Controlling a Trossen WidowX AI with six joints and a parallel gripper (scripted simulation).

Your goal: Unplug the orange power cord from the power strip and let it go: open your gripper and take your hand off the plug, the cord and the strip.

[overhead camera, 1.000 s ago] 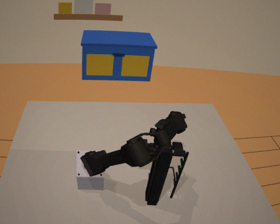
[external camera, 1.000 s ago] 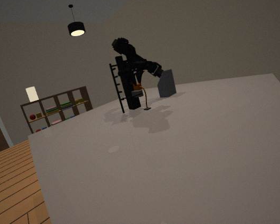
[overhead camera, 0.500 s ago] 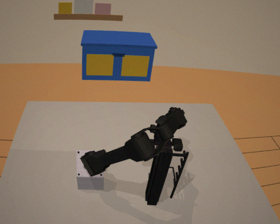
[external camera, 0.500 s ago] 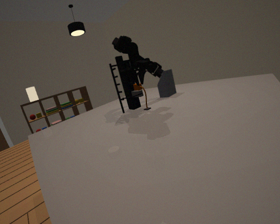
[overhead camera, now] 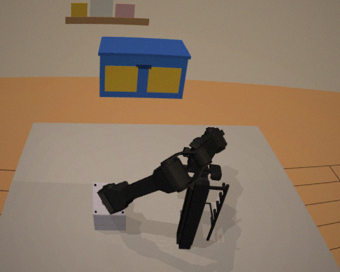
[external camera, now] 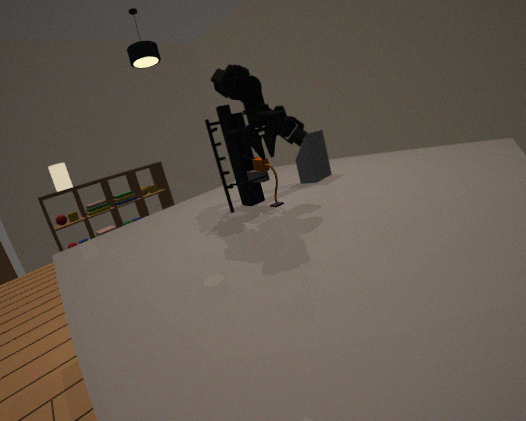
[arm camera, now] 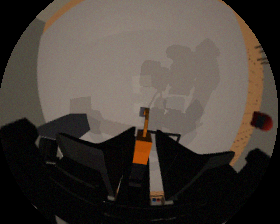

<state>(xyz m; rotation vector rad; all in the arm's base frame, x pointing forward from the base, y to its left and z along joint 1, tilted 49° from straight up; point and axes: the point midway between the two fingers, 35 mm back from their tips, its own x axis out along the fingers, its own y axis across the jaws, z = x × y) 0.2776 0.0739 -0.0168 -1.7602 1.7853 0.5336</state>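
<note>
Now: the orange plug 60 mm to the right of my gripper tip. Round my gripper tip: dark foot 140 mm below, 10 mm to the right.
</note>
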